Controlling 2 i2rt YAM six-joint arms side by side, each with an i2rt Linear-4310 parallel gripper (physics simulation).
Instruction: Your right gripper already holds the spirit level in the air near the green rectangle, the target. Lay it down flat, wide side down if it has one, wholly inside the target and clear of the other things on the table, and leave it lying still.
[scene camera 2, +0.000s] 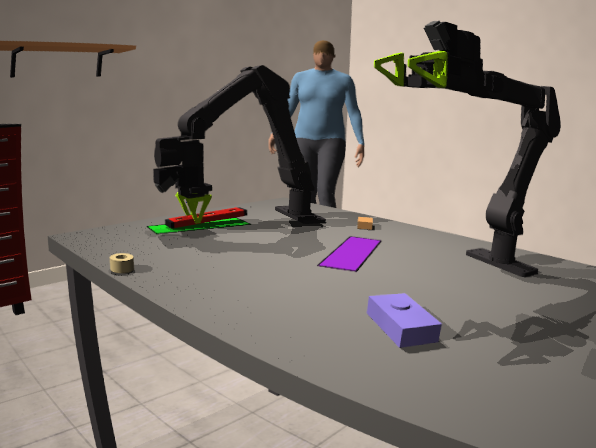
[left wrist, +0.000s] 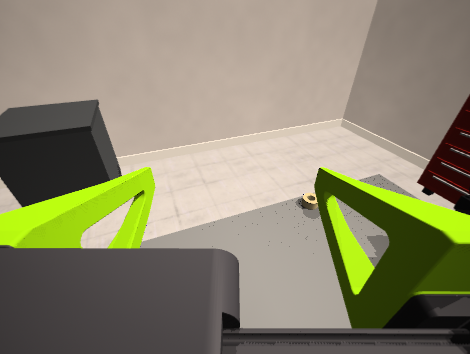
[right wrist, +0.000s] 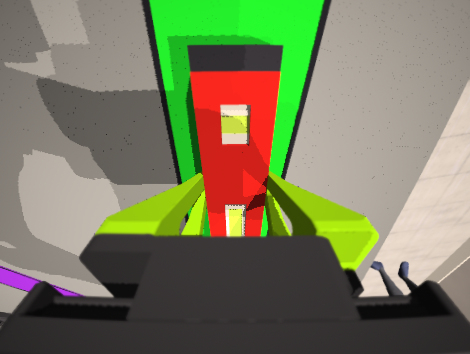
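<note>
The red spirit level (scene camera 2: 222, 216) (right wrist: 234, 165) with black ends is held a little above the green rectangle (scene camera 2: 160, 229) (right wrist: 200, 17), roughly level and running along it. In the right wrist view its far end lies between the target's long edges, with green showing on both sides; its near end is hidden by the gripper. My right gripper (scene camera 2: 198, 220) (right wrist: 235, 177) is shut on the spirit level near its middle, pointing down. My left gripper (scene camera 2: 406, 69) (left wrist: 234, 176) is open and empty, raised high at the right of the scene view.
A tan ring-shaped roll (scene camera 2: 121, 264) (left wrist: 309, 201) stands near the table's left edge. A purple rectangle (scene camera 2: 351, 254) (right wrist: 20, 280) lies mid-table, a small orange block (scene camera 2: 365, 223) behind it, and a violet box (scene camera 2: 404, 321) with a round knob in front. A person (scene camera 2: 322, 105) stands behind the table.
</note>
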